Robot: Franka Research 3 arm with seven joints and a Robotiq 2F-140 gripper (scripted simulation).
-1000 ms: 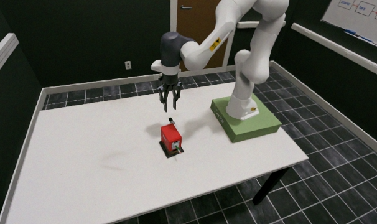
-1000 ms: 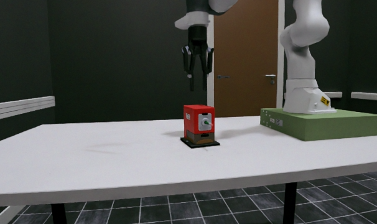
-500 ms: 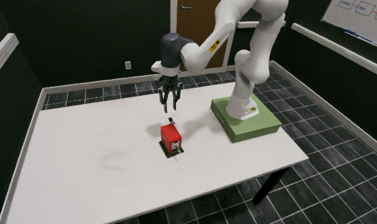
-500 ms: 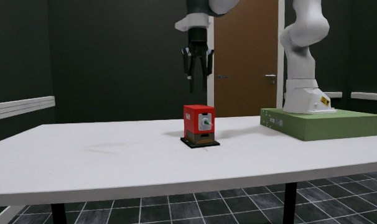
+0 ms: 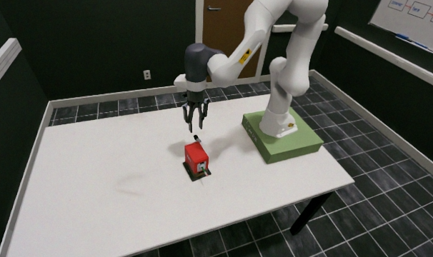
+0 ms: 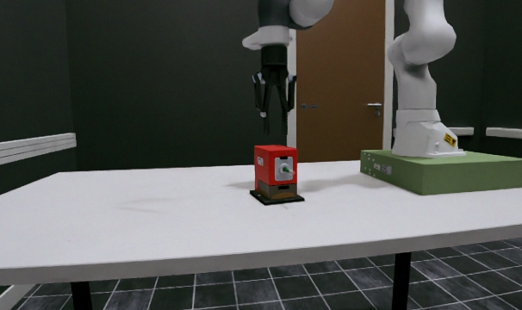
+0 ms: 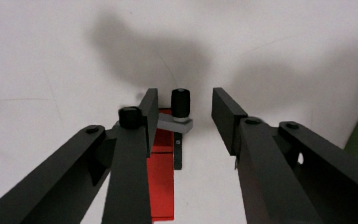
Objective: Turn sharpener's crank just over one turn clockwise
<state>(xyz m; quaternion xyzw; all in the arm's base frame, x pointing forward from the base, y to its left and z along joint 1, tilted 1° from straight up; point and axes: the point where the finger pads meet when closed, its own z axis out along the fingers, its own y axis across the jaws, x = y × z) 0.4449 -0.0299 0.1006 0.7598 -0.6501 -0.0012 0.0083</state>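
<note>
My gripper is now 8 cm above the black knob and 2 cm to the right of it. From my hand the other things lie so: crank 8 cm below, 3 cm to the left, 1 cm ahead.
</note>
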